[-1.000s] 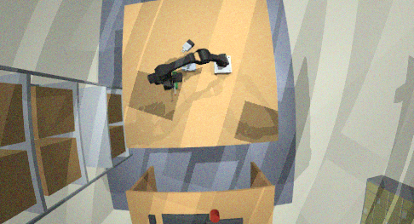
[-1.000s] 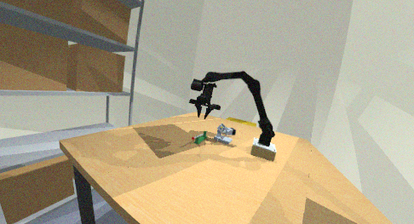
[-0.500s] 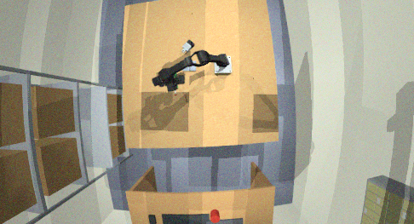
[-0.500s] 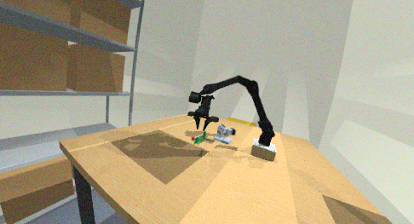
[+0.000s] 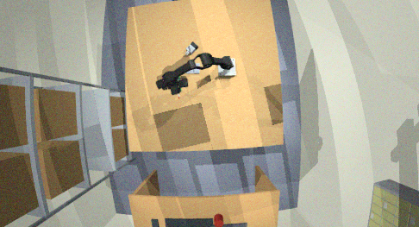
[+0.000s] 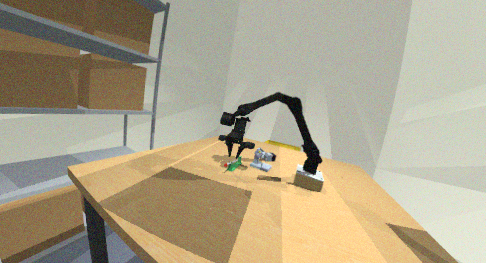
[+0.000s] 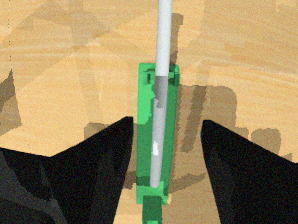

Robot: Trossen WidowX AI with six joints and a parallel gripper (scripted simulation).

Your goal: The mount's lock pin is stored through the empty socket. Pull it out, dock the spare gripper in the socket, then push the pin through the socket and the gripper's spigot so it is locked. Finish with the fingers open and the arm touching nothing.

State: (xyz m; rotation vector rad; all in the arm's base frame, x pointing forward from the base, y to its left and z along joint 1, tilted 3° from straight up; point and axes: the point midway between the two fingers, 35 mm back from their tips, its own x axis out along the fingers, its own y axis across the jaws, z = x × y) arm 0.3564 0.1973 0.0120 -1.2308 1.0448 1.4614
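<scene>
Now: gripper tip 4 cm to the left of the green holder and 4 cm above it. Also, from my gripper tip: grey mount: 8 cm behind, 16 cm to the right, 1 cm below; spare gripper: 6 cm behind, 32 cm to the right, 4 cm below.
</scene>
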